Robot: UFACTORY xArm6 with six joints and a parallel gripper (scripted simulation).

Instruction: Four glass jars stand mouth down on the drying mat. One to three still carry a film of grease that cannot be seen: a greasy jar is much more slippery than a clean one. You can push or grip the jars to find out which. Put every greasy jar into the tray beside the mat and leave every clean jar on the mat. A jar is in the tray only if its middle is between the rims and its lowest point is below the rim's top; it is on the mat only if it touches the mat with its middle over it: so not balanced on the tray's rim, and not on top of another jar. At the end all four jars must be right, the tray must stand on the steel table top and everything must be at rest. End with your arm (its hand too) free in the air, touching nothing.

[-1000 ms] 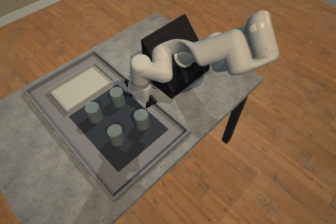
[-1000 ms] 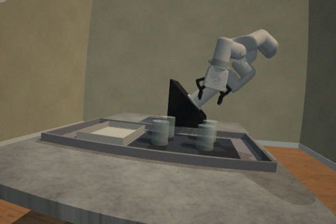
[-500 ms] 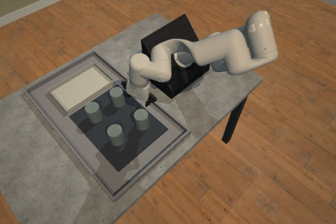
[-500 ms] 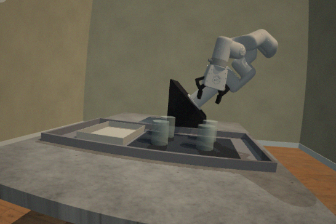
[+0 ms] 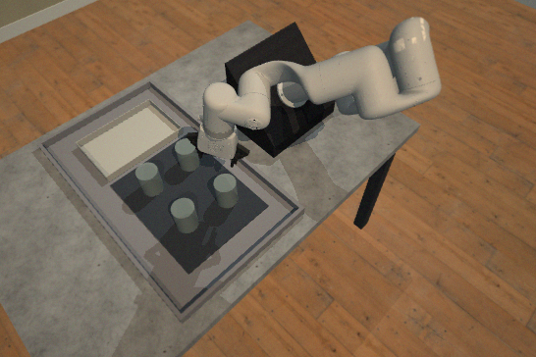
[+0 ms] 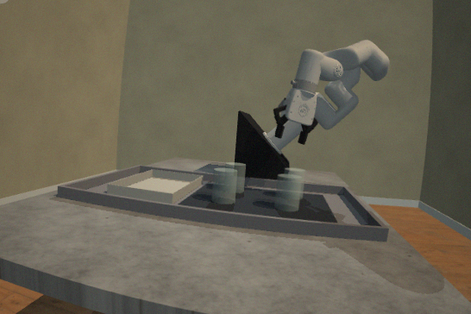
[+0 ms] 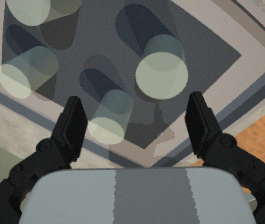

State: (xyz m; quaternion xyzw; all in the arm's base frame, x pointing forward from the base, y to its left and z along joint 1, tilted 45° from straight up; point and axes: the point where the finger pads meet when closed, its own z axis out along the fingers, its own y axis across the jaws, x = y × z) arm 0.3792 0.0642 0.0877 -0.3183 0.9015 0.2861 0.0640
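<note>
Right now the dark mat is 90 mm ahead of my hand, 70 mm to the right of it and 190 mm below it. The rest, counted from my hand: cream tray 120 mm ahead, 390 mm to the right, 180 mm below.
</note>
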